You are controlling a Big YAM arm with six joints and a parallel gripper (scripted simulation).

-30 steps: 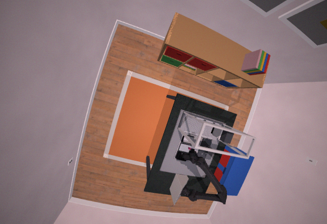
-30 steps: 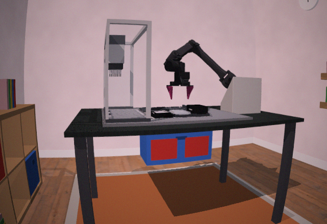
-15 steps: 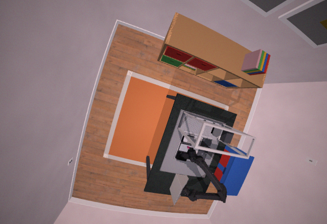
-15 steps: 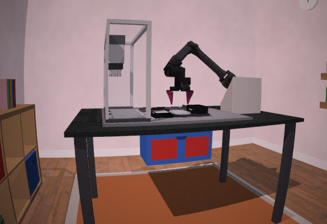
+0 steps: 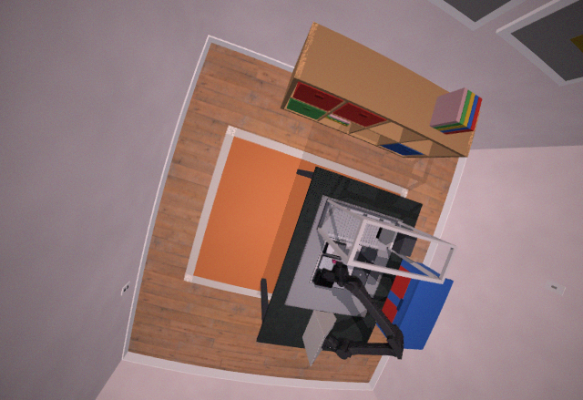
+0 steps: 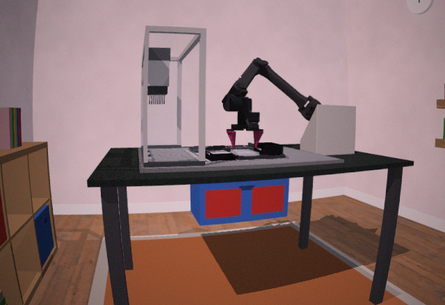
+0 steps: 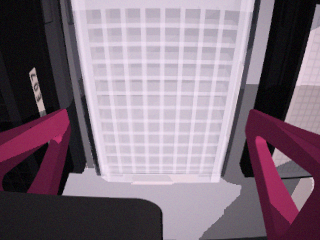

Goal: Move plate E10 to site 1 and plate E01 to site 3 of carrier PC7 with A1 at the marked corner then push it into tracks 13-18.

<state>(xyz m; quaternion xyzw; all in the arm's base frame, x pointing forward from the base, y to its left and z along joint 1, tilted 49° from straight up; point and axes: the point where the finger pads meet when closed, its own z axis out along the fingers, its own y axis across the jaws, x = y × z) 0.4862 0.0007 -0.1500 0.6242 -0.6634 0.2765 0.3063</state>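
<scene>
The white 96-well plate E01 lies 3 cm below my hand. Also, from my hand: 384-well plate E10: 11 cm ahead, 3 cm below; plate carrier PC7: 1 cm ahead, 26 cm to the right, 3 cm below; dark nest: 11 cm ahead, 4 cm below.
</scene>
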